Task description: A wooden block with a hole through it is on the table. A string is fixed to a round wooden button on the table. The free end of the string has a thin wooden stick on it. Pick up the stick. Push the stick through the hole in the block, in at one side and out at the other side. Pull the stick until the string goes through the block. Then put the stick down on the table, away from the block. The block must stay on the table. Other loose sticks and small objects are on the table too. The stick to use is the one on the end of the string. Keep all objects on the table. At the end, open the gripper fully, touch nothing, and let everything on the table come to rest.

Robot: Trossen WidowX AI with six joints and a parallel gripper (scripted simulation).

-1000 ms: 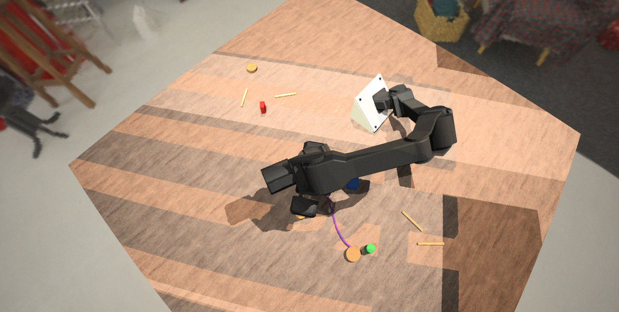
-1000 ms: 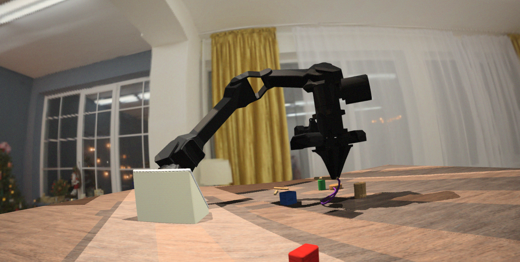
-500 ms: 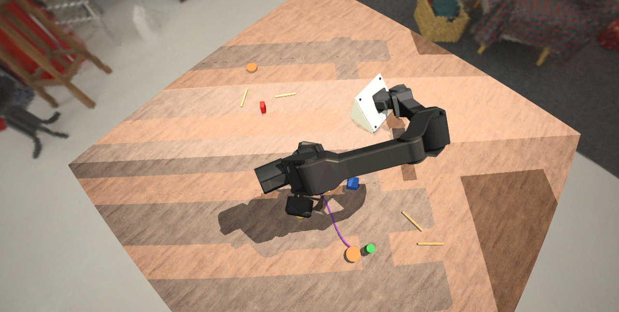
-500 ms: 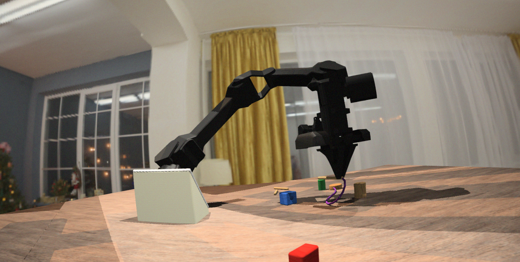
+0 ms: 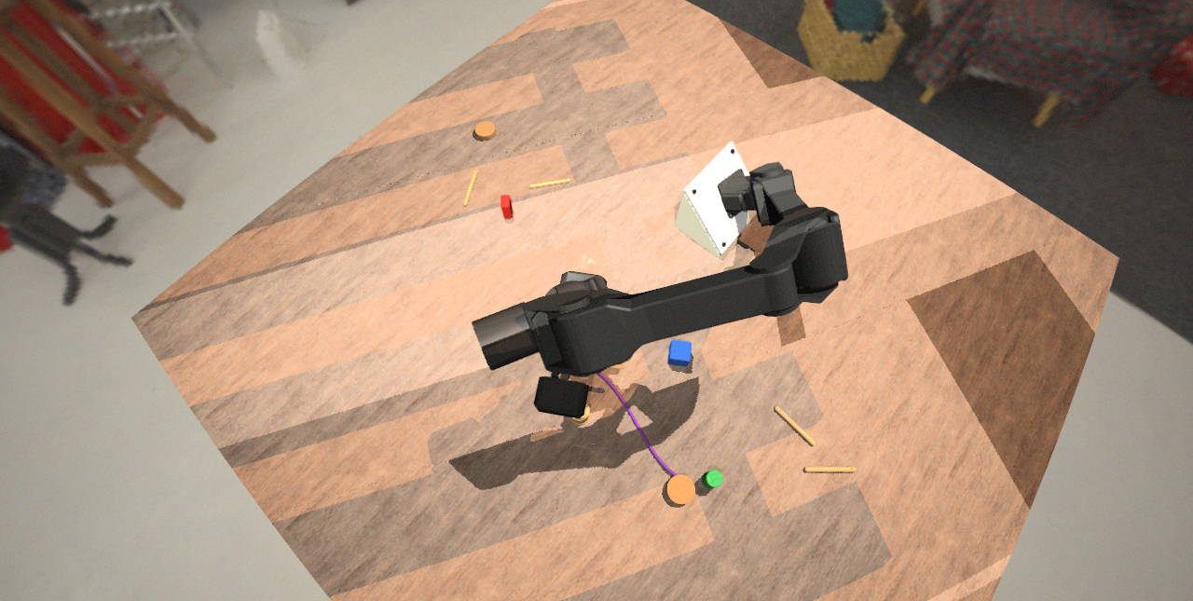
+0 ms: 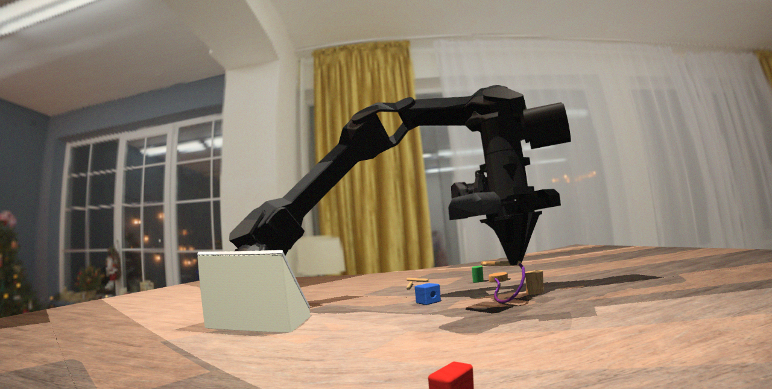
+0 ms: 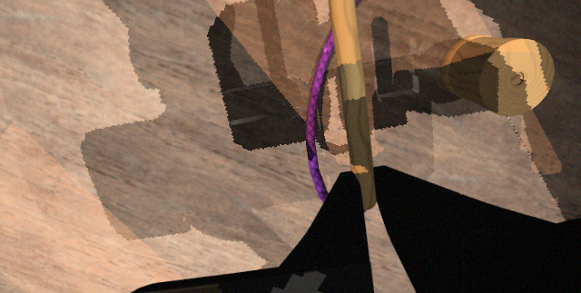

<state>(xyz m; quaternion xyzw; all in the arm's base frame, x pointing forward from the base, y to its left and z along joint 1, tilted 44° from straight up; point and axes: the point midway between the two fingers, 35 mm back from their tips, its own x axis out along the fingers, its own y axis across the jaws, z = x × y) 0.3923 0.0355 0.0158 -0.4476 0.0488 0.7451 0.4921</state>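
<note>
Now: gripper tip 130 mm past the blue block, 90 mm to the right of it and 40 mm above it. Round my gripper tip: round wooden button 230 mm to the left, 50 mm below, 10 mm ahead; then wooden cylinder 60 mm to the left, 40 mm below, 40 mm ahead; then thin wooden stick 10 mm to the left, 10 mm behind.
</note>
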